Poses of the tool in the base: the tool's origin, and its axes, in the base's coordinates. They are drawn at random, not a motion.
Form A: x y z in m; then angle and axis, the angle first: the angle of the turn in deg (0 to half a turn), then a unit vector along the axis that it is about.
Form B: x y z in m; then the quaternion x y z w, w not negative. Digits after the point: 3 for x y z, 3 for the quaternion.
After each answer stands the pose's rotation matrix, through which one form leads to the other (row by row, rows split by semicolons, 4 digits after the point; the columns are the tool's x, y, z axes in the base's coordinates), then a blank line. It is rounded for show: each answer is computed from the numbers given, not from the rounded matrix.
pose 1, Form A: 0.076 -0.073 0.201 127.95 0.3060 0.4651 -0.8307
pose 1, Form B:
0.076 -0.073 0.201 0.275 0.418 -0.746 0.439
-0.4638 0.8849 -0.0438; -0.4252 -0.2656 -0.8652; -0.7773 -0.3827 0.4994

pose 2, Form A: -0.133 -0.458 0.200 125.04 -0.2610 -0.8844 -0.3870
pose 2, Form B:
-0.133 -0.458 0.200 -0.232 -0.785 -0.343 0.461
-0.4669 0.6802 -0.5651; 0.0465 0.6570 0.7524; 0.8831 0.3251 -0.3384

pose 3, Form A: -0.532 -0.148 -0.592 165.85 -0.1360 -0.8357 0.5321
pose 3, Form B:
-0.532 -0.148 -0.592 -0.135 -0.829 0.528 0.123
-0.9332 0.0938 -0.3468; 0.3539 0.4059 -0.8426; 0.0618 -0.9091 -0.4120

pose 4, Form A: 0.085 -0.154 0.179 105.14 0.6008 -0.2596 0.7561
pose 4, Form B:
0.085 -0.154 0.179 0.477 -0.206 0.600 0.608
0.1940 -0.9265 0.3223; 0.5331 -0.1762 -0.8275; 0.8235 0.3324 0.4598

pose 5, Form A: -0.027 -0.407 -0.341 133.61 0.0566 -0.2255 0.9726
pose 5, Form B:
-0.027 -0.407 -0.341 0.052 -0.207 0.894 0.394
-0.6843 -0.7258 -0.0703; 0.6826 -0.6038 -0.4116; 0.2563 -0.3296 0.9087

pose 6, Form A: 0.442 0.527 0.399 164.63 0.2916 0.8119 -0.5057
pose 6, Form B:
0.442 0.527 0.399 0.289 0.805 -0.501 0.134
-0.7972 0.5991 -0.0745; 0.3310 0.3306 -0.8838; -0.5049 -0.7292 -0.4619

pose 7, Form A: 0.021 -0.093 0.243 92.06 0.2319 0.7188 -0.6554
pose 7, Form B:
0.021 -0.093 0.243 0.167 0.517 -0.472 0.694
0.0198 0.8277 0.5609; -0.4823 0.4993 -0.7198; -0.8758 -0.2563 0.4090

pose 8, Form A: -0.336 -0.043 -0.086 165.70 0.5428 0.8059 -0.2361
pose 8, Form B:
-0.336 -0.043 -0.086 0.539 0.800 -0.234 0.124
-0.3888 0.9198 -0.0533; 0.8031 0.3100 -0.5088; -0.4514 -0.2406 -0.8592

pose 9, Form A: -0.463 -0.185 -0.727 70.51 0.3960 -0.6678 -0.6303
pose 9, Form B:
-0.463 -0.185 -0.727 0.229 -0.385 -0.364 0.817
0.4381 0.4180 -0.7958; -0.7704 0.6308 -0.0928; 0.4632 0.6538 0.5984

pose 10, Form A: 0.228 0.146 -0.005 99.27 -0.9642 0.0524 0.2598
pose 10, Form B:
0.228 0.146 -0.005 -0.735 0.040 0.198 0.648
0.9184 -0.3151 -0.2392; 0.1977 -0.1579 0.9675; -0.3426 -0.9358 -0.0827

